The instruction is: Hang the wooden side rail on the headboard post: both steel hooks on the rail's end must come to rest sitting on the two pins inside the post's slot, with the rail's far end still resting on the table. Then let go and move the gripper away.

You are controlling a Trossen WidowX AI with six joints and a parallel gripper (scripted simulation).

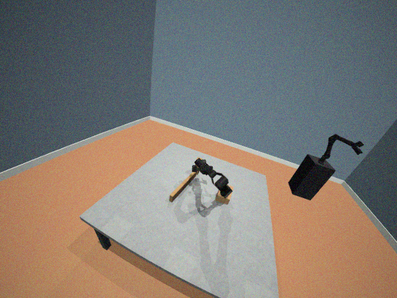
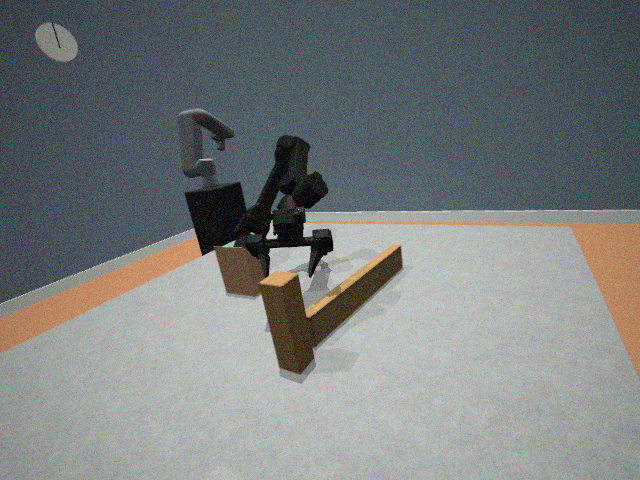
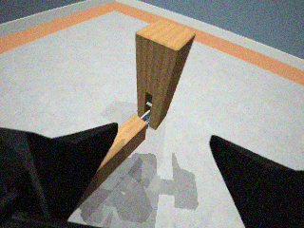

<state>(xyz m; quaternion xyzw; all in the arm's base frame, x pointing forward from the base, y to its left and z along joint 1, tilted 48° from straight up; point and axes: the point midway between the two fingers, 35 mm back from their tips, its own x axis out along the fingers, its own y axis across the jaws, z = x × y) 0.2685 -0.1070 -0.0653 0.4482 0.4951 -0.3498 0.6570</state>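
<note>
Now: the headboard post 5 cm ahead of my gripper tip, 8 cm to the right of it and 5 cm below it.
</note>
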